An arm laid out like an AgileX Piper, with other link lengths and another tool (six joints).
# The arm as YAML. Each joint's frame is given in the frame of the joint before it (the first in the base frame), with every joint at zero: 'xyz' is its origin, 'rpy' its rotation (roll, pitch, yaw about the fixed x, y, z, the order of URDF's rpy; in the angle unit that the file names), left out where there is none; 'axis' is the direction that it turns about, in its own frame. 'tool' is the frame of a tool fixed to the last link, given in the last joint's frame.
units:
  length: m
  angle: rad
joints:
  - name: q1
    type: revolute
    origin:
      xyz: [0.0, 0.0, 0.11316]
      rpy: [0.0, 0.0, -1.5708]
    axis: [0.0, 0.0, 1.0]
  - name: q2
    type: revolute
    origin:
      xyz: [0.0, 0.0, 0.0]
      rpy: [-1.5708, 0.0, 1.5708]
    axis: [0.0, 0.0, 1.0]
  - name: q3
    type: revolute
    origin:
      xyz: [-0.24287, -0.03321, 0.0]
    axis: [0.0, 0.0, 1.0]
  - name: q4
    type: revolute
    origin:
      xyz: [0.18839, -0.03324, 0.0]
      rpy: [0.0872, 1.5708, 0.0]
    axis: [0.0, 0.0, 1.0]
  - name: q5
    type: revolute
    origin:
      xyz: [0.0, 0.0, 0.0]
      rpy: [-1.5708, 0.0, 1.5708]
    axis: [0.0, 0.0, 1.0]
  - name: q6
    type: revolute
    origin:
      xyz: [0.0, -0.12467, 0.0]
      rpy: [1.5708, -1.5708, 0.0]
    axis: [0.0, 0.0, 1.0]
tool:
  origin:
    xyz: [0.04, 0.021, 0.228]
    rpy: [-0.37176, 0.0, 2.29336]
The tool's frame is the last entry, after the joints.
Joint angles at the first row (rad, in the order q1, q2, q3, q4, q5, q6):
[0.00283, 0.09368, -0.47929, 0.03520, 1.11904, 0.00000]
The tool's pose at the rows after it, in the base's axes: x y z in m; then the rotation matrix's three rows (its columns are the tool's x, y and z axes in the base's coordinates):
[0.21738 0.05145 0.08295], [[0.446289 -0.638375 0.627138], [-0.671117 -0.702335 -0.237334], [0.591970 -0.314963 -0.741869]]
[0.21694 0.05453 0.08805], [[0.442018 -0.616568 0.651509], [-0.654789 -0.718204 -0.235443], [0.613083 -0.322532 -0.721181]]
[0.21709 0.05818 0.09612], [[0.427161 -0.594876 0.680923], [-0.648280 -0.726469 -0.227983], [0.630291 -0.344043 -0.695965]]
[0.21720 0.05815 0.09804], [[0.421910 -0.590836 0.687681], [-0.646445 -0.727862 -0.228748], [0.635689 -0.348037 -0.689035]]
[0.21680 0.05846 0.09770], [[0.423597 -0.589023 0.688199], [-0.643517 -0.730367 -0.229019], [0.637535 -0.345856 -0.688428]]
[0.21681 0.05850 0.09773], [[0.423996 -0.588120 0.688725], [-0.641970 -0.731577 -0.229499], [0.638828 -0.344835 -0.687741]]
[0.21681 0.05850 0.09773], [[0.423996 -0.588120 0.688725], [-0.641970 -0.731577 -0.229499], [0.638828 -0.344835 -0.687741]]
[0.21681 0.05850 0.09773], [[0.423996 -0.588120 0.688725], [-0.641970 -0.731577 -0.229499], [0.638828 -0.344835 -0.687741]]
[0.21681 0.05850 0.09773], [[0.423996 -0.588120 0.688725], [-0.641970 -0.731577 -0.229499], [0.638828 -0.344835 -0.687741]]
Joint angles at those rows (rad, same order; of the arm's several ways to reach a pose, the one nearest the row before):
[0.00280, 0.06068, -0.47930, 0.03522, 1.12119, -0.00002]
[0.00288, 0.03190, -0.47928, 0.04343, 1.12352, -0.02511]
[0.00280, -0.00481, -0.47930, 0.05448, 1.12352, -0.03822]
[0.00283, -0.01410, -0.47926, 0.05421, 1.12349, -0.04054]
[0.00280, -0.01567, -0.47930, 0.05493, 1.12540, -0.04458]
[0.00277, -0.01565, -0.47930, 0.05495, 1.12507, -0.04664]
[0.00277, -0.01565, -0.47930, 0.05495, 1.12507, -0.04664]
[0.00277, -0.01565, -0.47930, 0.05495, 1.12507, -0.04664]
[0.00277, -0.01565, -0.47930, 0.05495, 1.12507, -0.04664]

